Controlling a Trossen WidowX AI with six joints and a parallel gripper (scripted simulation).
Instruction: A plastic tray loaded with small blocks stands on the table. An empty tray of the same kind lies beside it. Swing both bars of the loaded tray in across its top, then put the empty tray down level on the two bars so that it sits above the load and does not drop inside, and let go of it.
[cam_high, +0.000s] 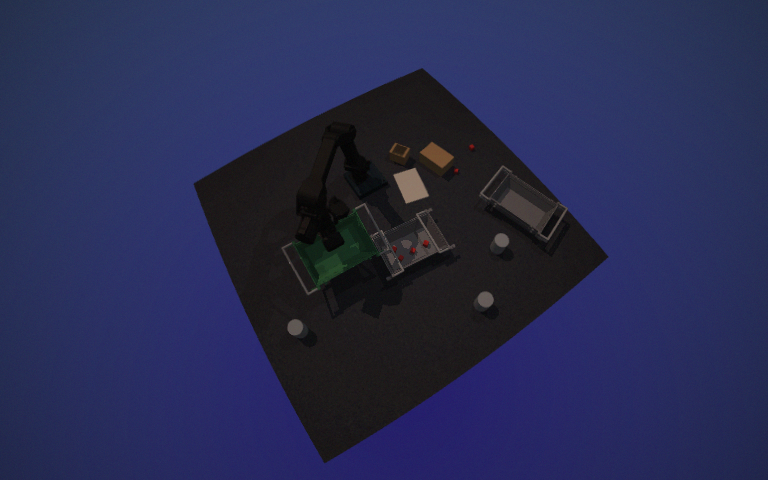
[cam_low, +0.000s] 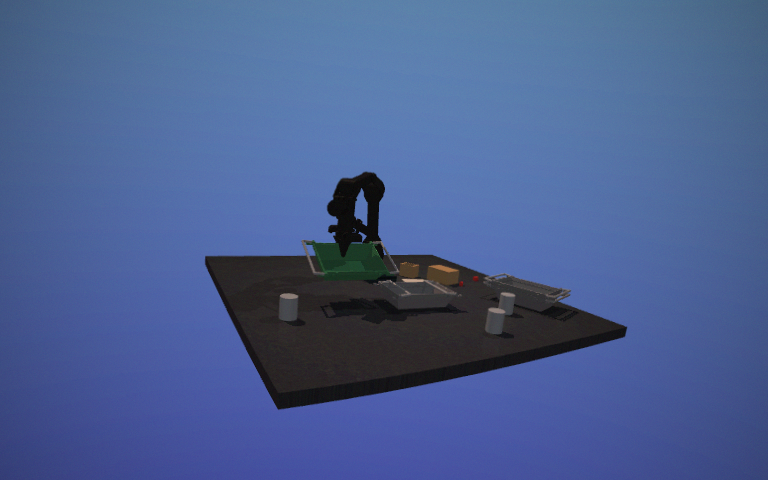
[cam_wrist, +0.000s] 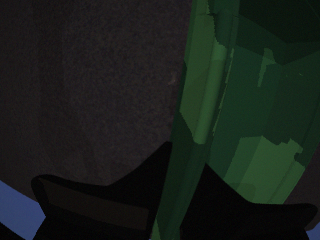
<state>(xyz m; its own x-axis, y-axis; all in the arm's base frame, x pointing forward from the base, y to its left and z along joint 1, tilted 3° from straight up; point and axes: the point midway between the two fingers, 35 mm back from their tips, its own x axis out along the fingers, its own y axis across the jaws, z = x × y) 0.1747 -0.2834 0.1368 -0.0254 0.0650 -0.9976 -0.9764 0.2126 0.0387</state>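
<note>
Right now my gripper tip is 7 cm short of the green tray and 2 cm to the left of it. From my gripper tip the other things lie so: beige sheet: 1 cm behind, 41 cm to the left, 14 cm below.
</note>
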